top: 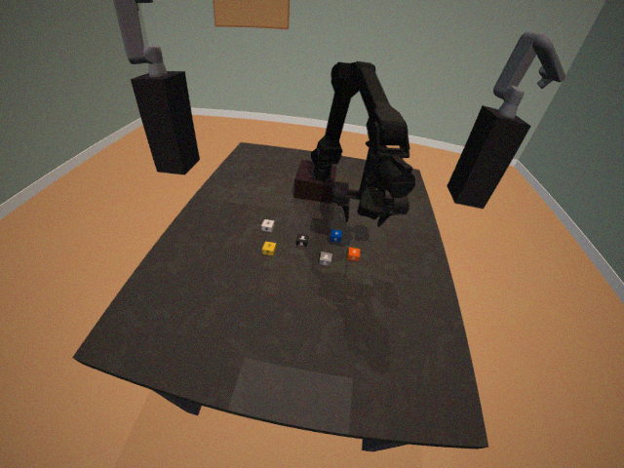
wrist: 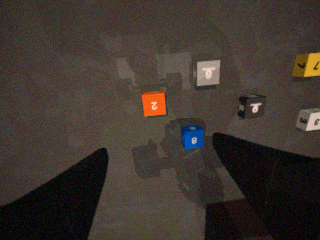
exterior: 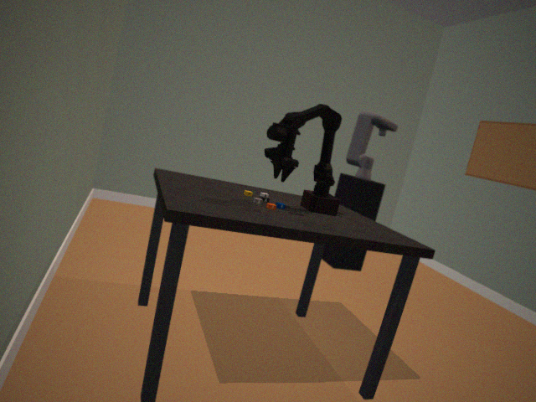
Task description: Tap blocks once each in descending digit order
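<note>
My gripper tip is 160 mm to the left of the black block, 110 mm above it and 20 mm past it. Round my gripper tip: blue block (110 mm below, 60 mm to the right, 60 mm behind); orange block (110 mm below); grey block (110 mm below, 80 mm to the right, 40 mm ahead).
</note>
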